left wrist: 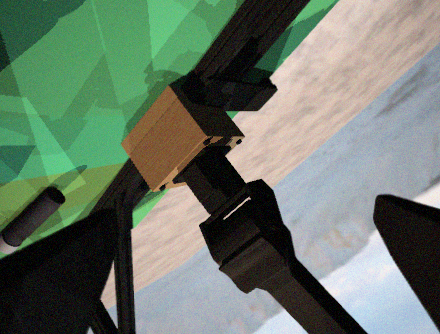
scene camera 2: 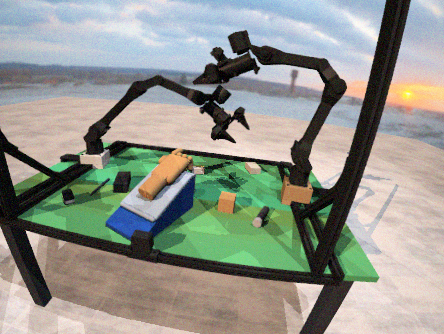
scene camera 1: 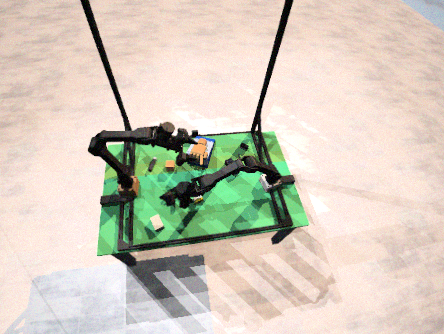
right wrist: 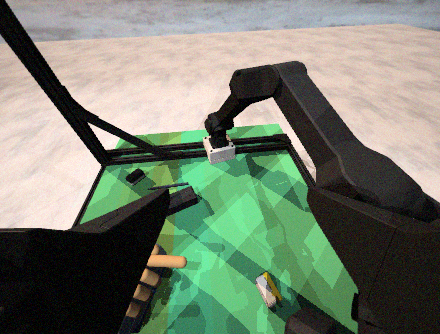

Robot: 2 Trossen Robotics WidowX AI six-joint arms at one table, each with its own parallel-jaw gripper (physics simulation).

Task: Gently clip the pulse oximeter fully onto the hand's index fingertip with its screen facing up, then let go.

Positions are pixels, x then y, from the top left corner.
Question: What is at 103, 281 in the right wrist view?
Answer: My right gripper.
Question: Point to a blue and grey wedge stand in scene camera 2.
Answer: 136, 212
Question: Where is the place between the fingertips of my left gripper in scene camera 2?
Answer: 242, 136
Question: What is my right gripper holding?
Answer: Nothing.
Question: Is my right gripper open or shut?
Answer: Open.
